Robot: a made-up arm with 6 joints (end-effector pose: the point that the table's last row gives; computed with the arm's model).
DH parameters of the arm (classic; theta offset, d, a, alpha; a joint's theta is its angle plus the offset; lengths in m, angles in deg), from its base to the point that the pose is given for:
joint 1: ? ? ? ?
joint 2: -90 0 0.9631 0
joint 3: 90 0.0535 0 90
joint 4: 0 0.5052 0 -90
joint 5: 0 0 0 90
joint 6: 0 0.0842 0 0
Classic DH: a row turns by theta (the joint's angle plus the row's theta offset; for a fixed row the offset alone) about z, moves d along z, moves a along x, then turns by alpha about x.
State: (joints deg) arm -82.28 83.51 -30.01 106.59 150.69 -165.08
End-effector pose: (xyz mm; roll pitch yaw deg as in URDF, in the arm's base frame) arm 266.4 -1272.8 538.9 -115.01 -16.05 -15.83
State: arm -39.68 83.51 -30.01 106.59 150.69 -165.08
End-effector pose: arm 1057.6 -756.6 538.9 -115.01 -16.05 26.77
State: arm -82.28 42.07 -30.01 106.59 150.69 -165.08
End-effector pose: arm 189.4 -705.0 1303.3 -158.16 -27.47 0.93
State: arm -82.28 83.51 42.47 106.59 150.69 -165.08
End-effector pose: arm 268.6 -1288.9 28.4 -49.30 16.43 -15.57
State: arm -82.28 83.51 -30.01 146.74 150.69 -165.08
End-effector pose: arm 247.8 -1261.7 557.1 -106.22 -47.24 3.91
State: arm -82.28 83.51 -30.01 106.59 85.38 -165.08
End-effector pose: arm 314.6 -1324.0 596.4 -72.77 -20.90 -82.35
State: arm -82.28 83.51 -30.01 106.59 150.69 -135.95
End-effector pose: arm 266.4 -1272.8 538.9 -114.41 10.52 -27.91
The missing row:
joint 1: 0 0.1637 0 -90
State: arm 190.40 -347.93 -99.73 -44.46 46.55 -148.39
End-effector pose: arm 355.5 54.4 1172.1 -33.00 49.40 7.22
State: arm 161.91 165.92 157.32 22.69 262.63 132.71
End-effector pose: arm 110.6 -58.5 -420.5 -150.02 41.34 -126.72
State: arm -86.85 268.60 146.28 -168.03 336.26 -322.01
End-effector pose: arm 34.8 470.1 448.0 -74.29 -40.95 177.60
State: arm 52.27 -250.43 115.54 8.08 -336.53 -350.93
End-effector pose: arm 242.4 408.5 -546.4 -146.45 -63.80 -167.65
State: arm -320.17 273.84 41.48 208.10 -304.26 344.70
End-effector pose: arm -1083.1 -876.4 578.0 147.26 82.32 29.92
